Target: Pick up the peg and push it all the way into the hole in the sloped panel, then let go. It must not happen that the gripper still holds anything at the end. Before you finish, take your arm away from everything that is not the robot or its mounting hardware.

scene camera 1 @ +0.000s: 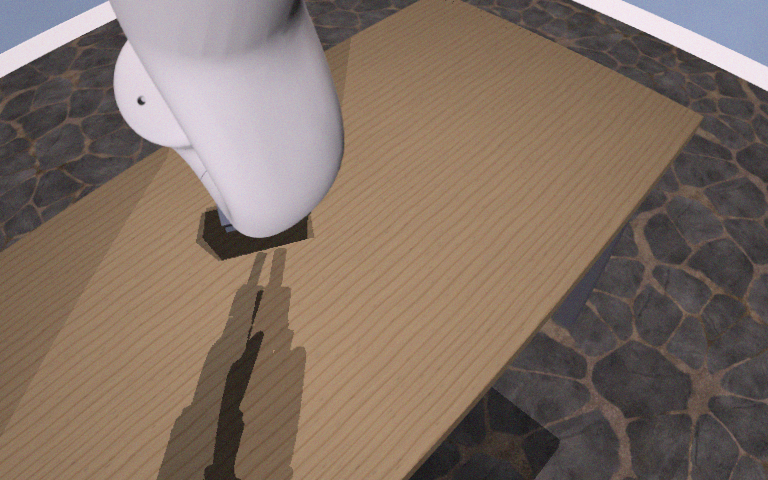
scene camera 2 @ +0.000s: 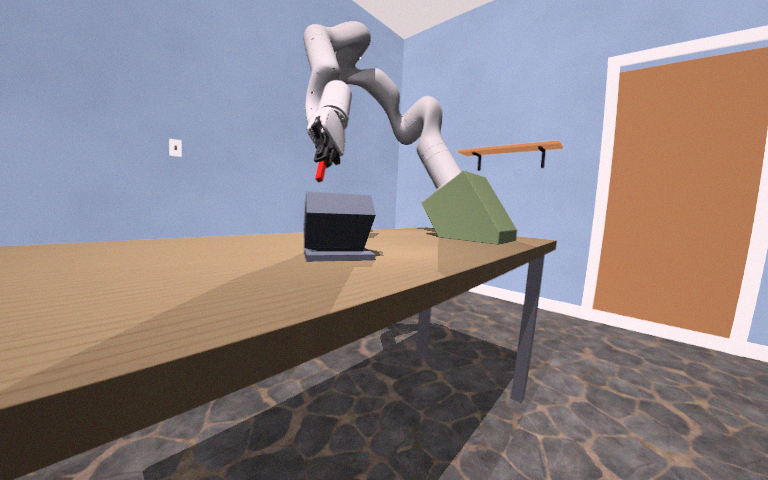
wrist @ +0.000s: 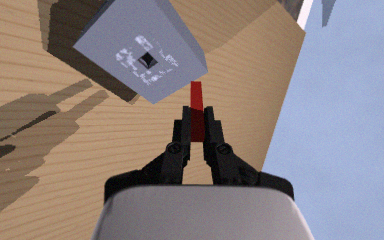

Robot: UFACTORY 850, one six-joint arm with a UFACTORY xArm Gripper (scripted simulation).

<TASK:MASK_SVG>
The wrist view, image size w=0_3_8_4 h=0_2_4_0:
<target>my gripper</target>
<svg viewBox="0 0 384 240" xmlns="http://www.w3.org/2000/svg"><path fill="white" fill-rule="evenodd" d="M90 240L315 240L303 215L295 204L292 184L282 177L256 171L256 169L235 155L232 147L224 141L221 121L214 119L213 106L204 108L205 138L203 142L204 161L211 167L213 184L182 184L183 170L188 164L188 160L190 160L191 107L183 106L182 120L174 119L172 142L166 146L165 152L149 162L141 170L136 169L115 175L105 182L104 207Z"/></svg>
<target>red peg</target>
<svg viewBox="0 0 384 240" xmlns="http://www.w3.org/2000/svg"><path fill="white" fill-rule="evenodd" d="M191 81L191 142L204 142L205 125L202 86L200 81Z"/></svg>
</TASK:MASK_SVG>
